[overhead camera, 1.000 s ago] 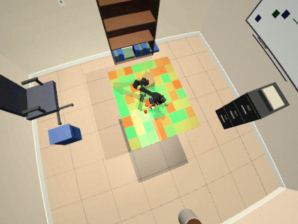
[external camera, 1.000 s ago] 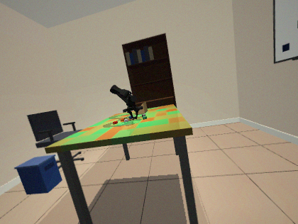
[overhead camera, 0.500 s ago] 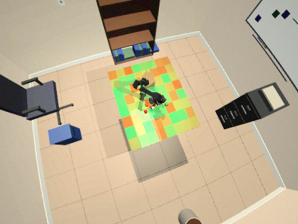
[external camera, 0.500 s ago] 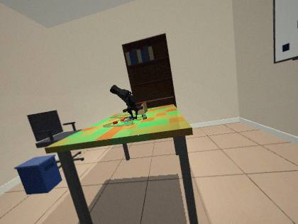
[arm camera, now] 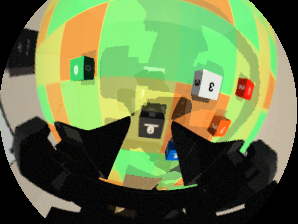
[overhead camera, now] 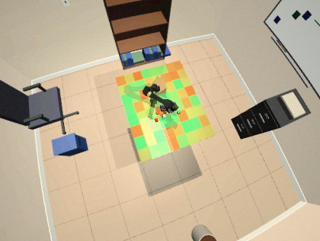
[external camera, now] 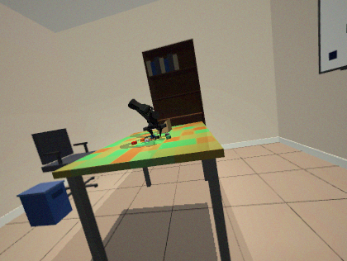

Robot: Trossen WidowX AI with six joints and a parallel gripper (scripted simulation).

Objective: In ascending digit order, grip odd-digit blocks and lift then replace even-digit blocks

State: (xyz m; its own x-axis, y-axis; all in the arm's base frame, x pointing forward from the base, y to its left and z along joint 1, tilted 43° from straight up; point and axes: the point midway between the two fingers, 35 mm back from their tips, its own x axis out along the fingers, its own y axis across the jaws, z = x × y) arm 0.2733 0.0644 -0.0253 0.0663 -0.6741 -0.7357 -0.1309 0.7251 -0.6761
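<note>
My gripper tip is right at the black block. Also, from my gripper tip: white block 7 cm ahead, 6 cm to the right; blue block 6 cm to the right, 5 cm behind; grey block 7 cm to the left, 7 cm behind.
</note>
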